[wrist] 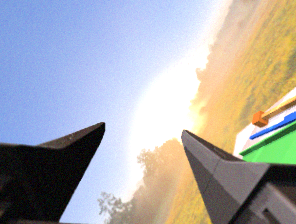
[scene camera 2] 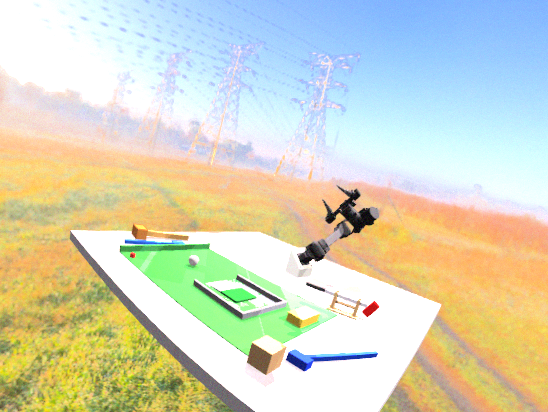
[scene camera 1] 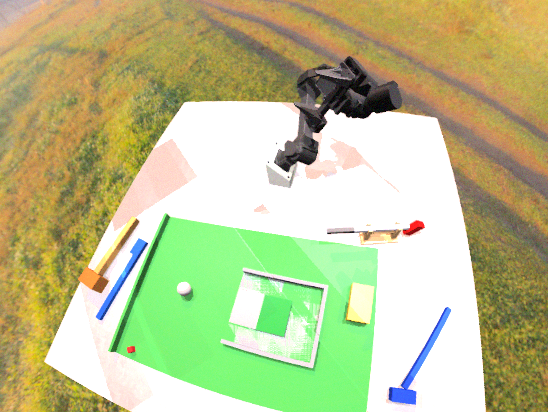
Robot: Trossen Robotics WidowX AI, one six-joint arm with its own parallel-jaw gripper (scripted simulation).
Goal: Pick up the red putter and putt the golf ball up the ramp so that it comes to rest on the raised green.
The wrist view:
gripper
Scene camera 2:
blue putter
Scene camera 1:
gripper
blue stick
orange-headed mallet
yellow block
